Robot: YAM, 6 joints.
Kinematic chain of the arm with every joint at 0, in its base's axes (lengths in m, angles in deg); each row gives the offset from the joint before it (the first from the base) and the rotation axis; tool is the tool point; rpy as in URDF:
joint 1: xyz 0 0 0.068 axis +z
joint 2: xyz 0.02 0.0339 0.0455 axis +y
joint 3: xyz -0.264 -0.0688 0 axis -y
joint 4: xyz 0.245 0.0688 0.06 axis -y
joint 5: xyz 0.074 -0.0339 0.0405 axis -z
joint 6: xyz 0.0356 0 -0.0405 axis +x
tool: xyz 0 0 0 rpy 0 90 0
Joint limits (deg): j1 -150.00..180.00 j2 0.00..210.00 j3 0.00..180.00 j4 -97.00..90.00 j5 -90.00..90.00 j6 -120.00..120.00
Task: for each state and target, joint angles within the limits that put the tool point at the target. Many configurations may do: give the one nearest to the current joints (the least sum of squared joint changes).
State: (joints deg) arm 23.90 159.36 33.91 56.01 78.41 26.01
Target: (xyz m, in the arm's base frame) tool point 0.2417 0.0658 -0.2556
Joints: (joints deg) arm 22.85 190.18 71.04 53.18 69.01 26.01
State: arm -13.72 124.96 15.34 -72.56 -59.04 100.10
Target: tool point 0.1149 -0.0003 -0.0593
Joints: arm -14.87 159.79 41.23 -49.13 -55.11 100.10
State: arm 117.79 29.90 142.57 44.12 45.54 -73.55
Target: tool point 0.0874 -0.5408 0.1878
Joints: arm 96.31 14.14 162.85 74.42 50.29 -73.55
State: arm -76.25 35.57 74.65 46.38 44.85 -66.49
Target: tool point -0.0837 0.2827 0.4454
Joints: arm -78.64 0.31 74.50 52.64 47.77 -66.49
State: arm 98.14 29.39 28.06 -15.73 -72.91 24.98
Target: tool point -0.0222 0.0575 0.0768
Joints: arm 81.41 45.68 0.00 -41.91 -59.07 24.98
